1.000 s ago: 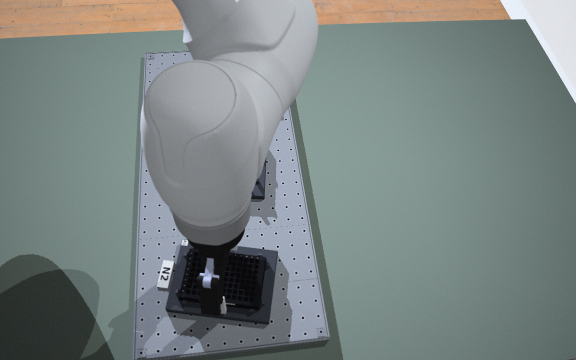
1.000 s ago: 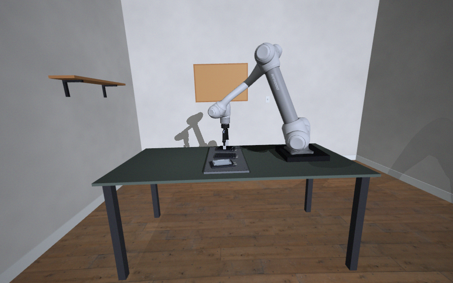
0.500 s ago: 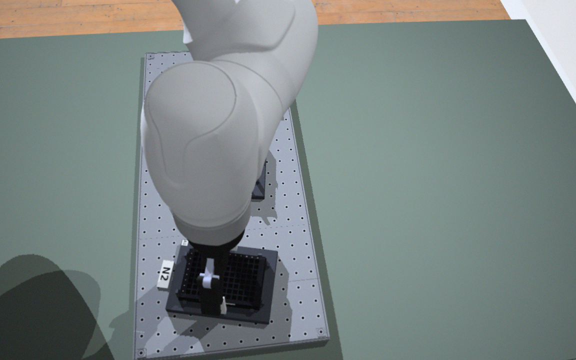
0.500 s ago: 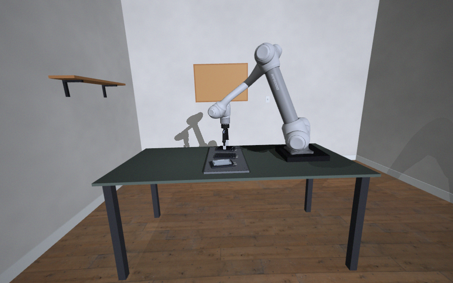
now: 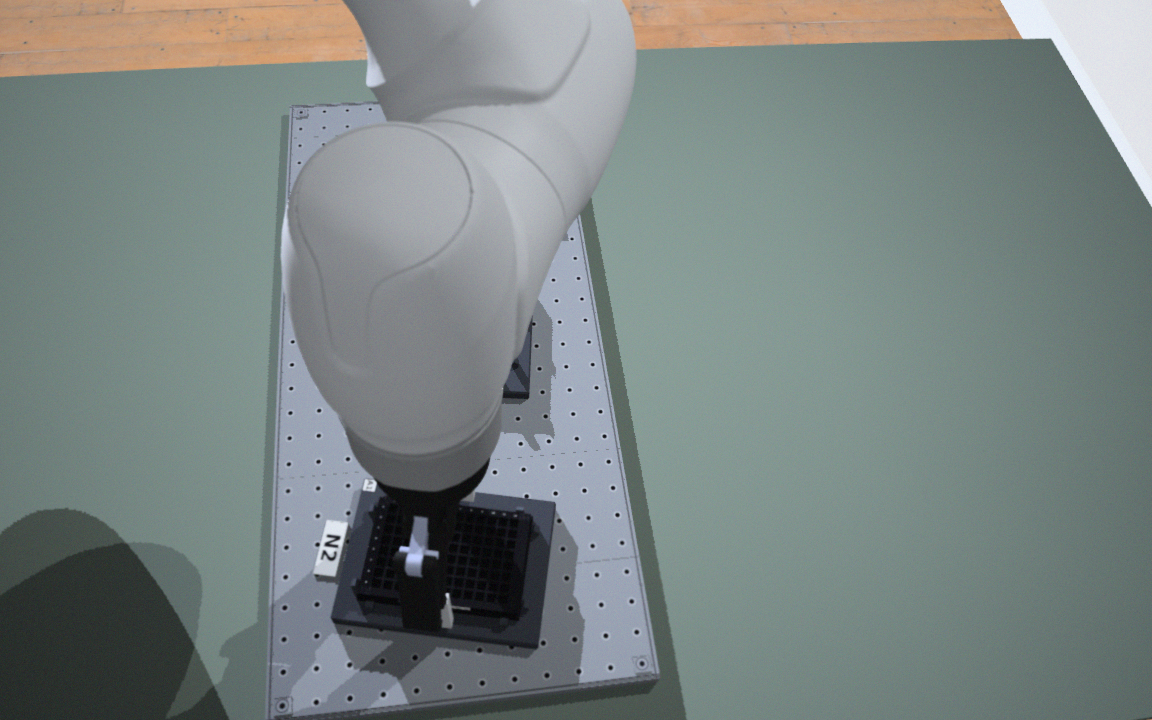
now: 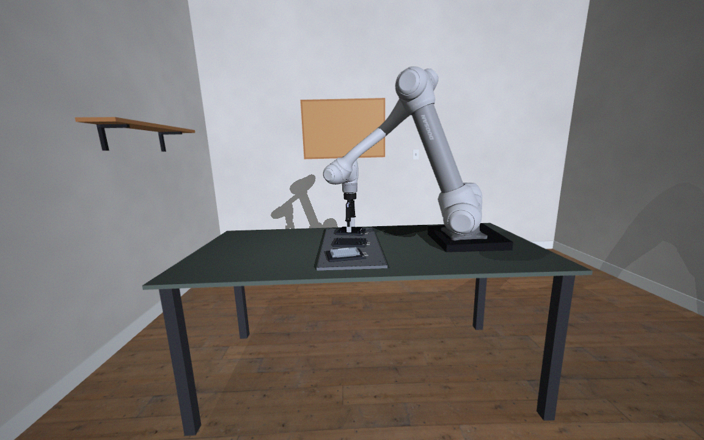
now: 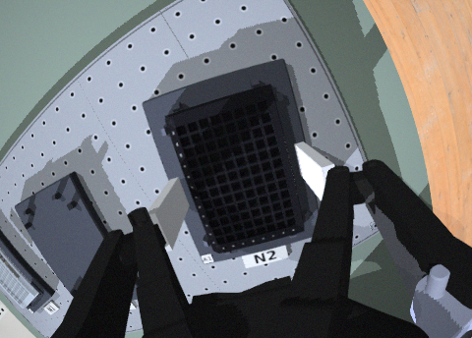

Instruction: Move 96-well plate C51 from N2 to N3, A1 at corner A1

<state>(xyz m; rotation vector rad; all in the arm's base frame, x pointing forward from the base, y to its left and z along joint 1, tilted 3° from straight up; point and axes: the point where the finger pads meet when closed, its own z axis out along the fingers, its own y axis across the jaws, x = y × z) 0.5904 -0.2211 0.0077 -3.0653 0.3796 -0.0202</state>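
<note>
My gripper is now 20 mm above the black 96-well plate C51. Round my hand: plate nest N2 (30 mm below); then N2 label (90 mm behind, 40 mm below, 20 mm to the left); then landing nest N3 (220 mm to the left, 30 mm below, 10 mm ahead).
</note>
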